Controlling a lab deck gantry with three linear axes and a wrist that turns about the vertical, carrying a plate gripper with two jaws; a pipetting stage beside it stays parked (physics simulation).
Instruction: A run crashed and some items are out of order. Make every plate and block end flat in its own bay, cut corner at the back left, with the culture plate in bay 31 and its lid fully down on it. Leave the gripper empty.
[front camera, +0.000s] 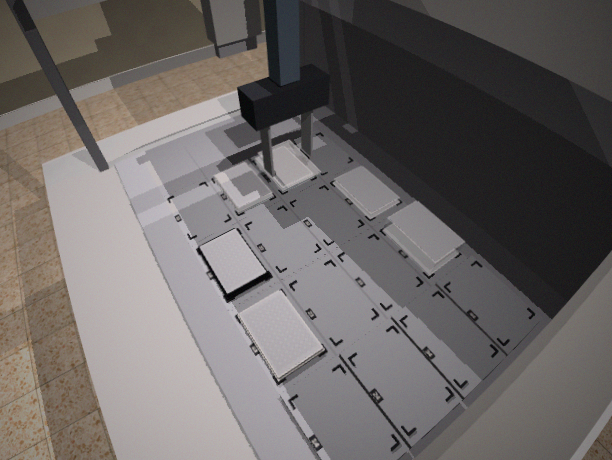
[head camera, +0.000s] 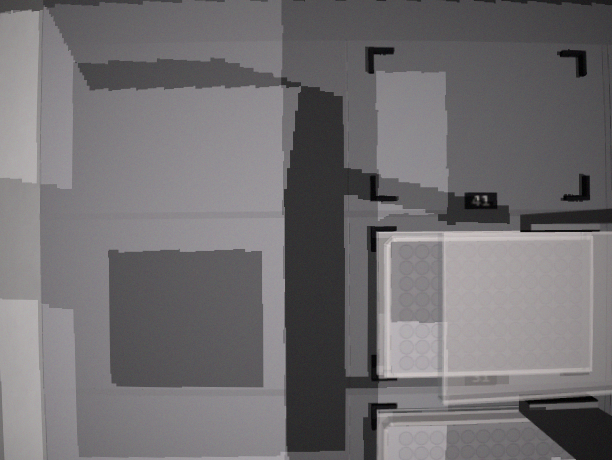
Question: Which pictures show the clear lid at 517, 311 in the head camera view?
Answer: The front camera view and the head camera view: all of them.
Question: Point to a black-edged block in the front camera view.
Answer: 236, 268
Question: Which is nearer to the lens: the clear lid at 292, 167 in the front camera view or the white-topped item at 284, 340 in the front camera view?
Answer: The white-topped item.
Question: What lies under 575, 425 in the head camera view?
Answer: My gripper.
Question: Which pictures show the white-topped item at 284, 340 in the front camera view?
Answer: The front camera view only.
